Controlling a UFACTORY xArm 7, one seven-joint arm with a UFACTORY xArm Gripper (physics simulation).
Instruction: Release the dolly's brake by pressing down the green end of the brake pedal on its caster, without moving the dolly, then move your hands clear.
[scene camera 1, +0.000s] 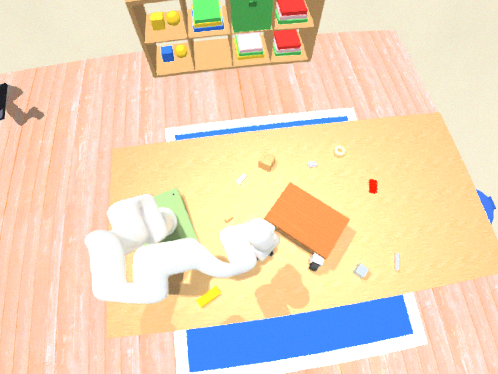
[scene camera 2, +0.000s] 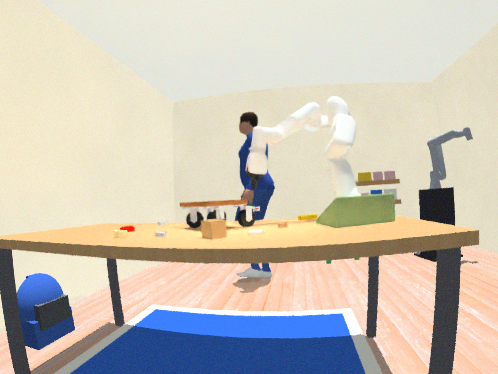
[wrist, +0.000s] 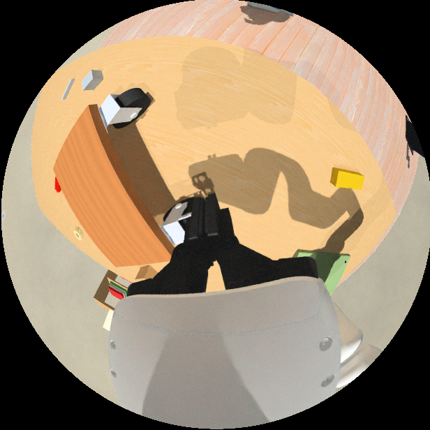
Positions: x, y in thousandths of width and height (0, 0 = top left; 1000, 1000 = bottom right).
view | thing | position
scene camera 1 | dolly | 609, 582
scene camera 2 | dolly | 495, 584
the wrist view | my gripper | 487, 487
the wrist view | dolly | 229, 443
